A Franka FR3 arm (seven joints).
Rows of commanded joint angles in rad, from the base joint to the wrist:
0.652 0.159 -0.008 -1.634 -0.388 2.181 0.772
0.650 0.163 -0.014 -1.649 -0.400 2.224 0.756
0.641 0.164 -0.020 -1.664 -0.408 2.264 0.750
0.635 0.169 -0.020 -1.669 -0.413 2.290 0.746
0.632 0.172 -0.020 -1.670 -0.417 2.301 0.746
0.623 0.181 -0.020 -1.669 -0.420 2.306 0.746
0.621 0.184 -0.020 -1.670 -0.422 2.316 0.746
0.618 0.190 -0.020 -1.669 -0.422 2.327 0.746
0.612 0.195 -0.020 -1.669 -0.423 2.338 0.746
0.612 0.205 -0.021 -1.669 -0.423 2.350 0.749
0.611 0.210 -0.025 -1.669 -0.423 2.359 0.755
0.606 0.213 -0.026 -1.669 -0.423 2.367 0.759
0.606 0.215 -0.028 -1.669 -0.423 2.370 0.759
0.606 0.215 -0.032 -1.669 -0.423 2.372 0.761
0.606 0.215 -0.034 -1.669 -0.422 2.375 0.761
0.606 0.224 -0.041 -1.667 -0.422 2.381 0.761
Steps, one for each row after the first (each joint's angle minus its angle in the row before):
-0.002 0.004 -0.006 -0.015 -0.012 0.043 -0.016
-0.009 0.001 -0.006 -0.015 -0.008 0.040 -0.006
-0.006 0.005 0.000 -0.005 -0.005 0.026 -0.004
-0.003 0.003 0.000 -0.001 -0.004 0.011 0.000
-0.009 0.009 0.000 0.001 -0.003 0.005 0.000
-0.002 0.003 0.000 -0.001 -0.002 0.010 0.000
-0.003 0.006 0.000 0.001 0.000 0.011 0.000
-0.006 0.005 0.000 0.000 -0.001 0.011 0.000
0.000 0.010 -0.001 0.000 0.000 0.012 0.003
-0.001 0.005 -0.004 0.000 0.000 0.009 0.006
-0.005 0.003 -0.001 0.000 0.000 0.008 0.004
0.000 0.002 -0.002 0.000 0.000 0.003 0.000
0.000 0.000 -0.004 0.000 0.000 0.002 0.002
0.000 0.000 -0.002 0.000 0.001 0.003 0.000
0.000 0.009 -0.007 0.002 0.000 0.006 0.000

